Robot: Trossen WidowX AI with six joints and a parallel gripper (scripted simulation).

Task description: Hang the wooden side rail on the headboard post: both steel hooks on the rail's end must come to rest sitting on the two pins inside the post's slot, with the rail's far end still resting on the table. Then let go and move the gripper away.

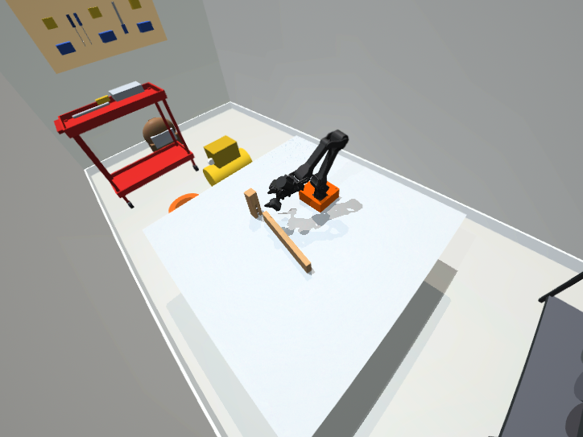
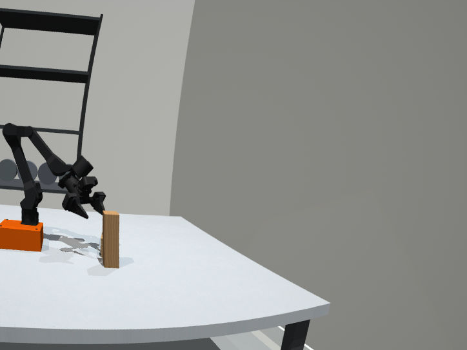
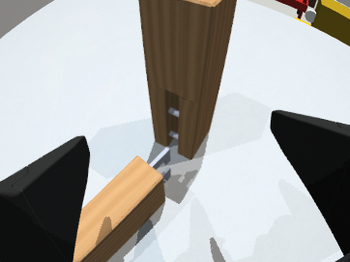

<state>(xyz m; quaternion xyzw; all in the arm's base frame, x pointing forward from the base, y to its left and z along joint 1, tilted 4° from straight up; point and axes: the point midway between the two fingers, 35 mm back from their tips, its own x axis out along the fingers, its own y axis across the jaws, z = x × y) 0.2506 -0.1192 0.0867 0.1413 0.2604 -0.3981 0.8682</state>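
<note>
The wooden headboard post is 4 cm ahead of my gripper tip, 8 cm to the right of it and 6 cm below it.
</note>
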